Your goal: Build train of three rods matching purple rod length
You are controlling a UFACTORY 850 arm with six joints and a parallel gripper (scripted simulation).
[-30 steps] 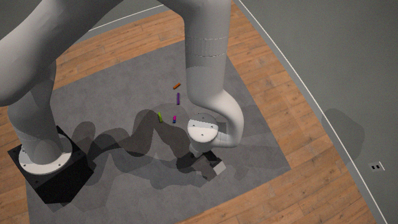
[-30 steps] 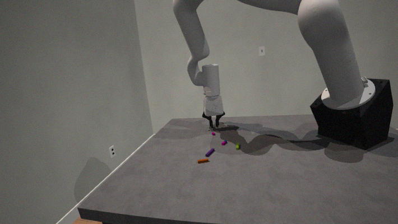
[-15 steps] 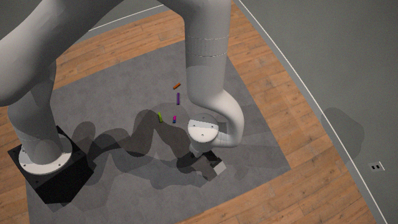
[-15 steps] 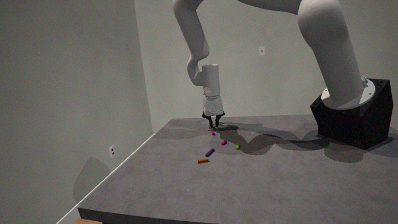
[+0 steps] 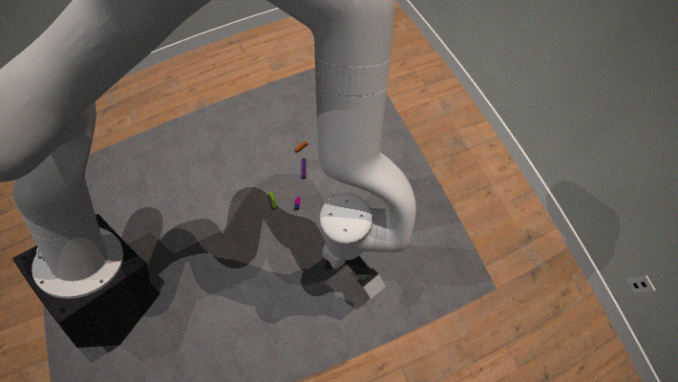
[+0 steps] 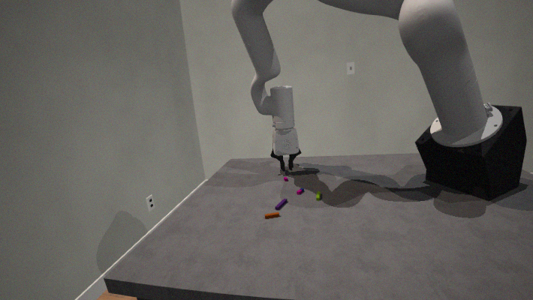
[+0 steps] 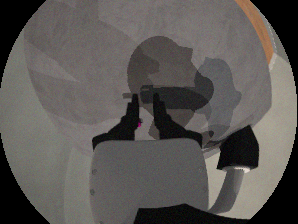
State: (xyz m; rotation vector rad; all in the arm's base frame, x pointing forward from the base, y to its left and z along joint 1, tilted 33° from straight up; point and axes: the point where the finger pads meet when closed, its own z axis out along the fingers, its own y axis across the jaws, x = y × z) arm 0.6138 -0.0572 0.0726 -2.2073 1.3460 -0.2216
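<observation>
The grey rod is 30 mm below my hand. Also, from my hand: blue rod: 150 mm to the left, 110 mm behind, 30 mm below; then lime rod: 190 mm to the left, 180 mm behind, 30 mm below; then purple rod: 270 mm to the left, 80 mm behind, 30 mm below.
</observation>
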